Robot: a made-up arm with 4 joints.
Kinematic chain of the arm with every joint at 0, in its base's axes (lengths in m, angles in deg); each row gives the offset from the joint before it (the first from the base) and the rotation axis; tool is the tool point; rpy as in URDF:
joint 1: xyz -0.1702 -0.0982 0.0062 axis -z
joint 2: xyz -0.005 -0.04 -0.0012 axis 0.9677 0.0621 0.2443
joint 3: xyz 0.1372 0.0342 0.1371 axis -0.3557 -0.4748 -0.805
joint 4: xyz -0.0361 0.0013 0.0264 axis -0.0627 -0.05 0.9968
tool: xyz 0.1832 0.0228 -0.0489 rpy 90 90 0
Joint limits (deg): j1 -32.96..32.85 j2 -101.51..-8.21 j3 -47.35..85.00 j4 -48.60..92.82
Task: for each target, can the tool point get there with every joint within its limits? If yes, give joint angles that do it. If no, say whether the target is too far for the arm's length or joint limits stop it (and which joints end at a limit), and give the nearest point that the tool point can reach.
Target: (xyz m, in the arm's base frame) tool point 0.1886 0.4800 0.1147
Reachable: no: too far | nearest point 0.0387 0.1454 0.0782 | short by 0.368 m
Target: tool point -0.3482 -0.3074 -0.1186
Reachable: no: joint limits stop it (at a limit: joint 1, joint 2, joint 4) | nearest point -0.0216 -0.2085 -0.1755 | short by 0.346 m
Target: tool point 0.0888 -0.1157 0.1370
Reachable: yes | joints -15.51 -15.76 3.72 -37.45
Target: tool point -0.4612 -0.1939 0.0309
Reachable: no: joint limits stop it (at a limit: joint 1, joint 3, joint 4) | nearest point -0.2645 0.0260 0.1459 | short by 0.317 m
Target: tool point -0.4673 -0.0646 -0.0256
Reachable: no: joint limits stop it (at a limit: joint 1, joint 3, joint 4) | nearest point -0.2668 0.0757 0.0354 | short by 0.252 m
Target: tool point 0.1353 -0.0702 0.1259
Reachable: yes | joints 6.03 -55.69 68.38 39.26
